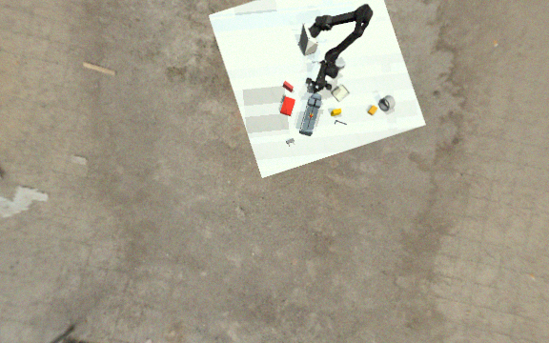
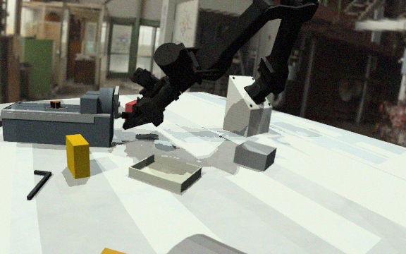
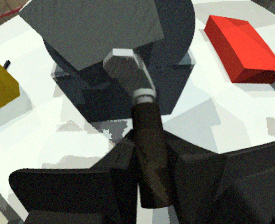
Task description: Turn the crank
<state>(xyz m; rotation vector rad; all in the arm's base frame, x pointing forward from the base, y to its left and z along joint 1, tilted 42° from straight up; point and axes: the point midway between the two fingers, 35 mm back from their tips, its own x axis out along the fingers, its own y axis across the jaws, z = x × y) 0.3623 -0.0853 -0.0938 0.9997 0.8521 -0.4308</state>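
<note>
Now: the dark crank handle 30 mm above my gripper tip, 10 mm to the left of it and 10 mm behind it. Also, from my gripper tip: flat red block (210 mm to the right, 20 mm below, 20 mm behind); then red pointer (140 mm ahead, 110 mm to the right, 50 mm above); then yellow block (180 mm ahead, 90 mm to the left).
</note>
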